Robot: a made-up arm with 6 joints. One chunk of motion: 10 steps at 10 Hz.
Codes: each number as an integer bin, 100 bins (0 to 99) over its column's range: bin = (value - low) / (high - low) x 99, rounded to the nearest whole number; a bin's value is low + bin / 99 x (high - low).
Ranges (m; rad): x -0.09..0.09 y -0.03..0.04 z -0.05..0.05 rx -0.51..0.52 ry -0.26..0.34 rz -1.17..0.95
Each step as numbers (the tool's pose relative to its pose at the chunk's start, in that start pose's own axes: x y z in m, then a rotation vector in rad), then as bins.
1 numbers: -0.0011 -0.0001 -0.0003 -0.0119 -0.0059 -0.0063
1 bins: 49 42 49 48 42 54
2 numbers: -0.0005 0.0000 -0.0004 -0.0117 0.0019 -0.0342
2 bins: 49 42 49 48 43 53
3 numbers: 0.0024 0.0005 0.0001 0.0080 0.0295 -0.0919
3 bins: 51 43 50 50 48 50
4 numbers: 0.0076 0.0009 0.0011 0.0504 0.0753 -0.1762
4 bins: 54 44 51 54 55 46
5 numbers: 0.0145 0.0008 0.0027 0.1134 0.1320 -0.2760
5 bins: 57 44 52 60 65 42
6 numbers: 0.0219 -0.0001 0.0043 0.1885 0.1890 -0.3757
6 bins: 62 42 54 67 74 37
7 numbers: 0.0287 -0.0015 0.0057 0.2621 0.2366 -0.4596
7 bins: 65 40 55 74 82 33
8 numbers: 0.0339 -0.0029 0.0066 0.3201 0.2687 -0.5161
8 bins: 68 38 56 80 87 31
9 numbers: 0.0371 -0.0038 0.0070 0.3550 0.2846 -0.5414
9 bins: 70 37 56 83 90 29
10 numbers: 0.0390 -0.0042 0.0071 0.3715 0.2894 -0.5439
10 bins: 71 36 57 85 91 29
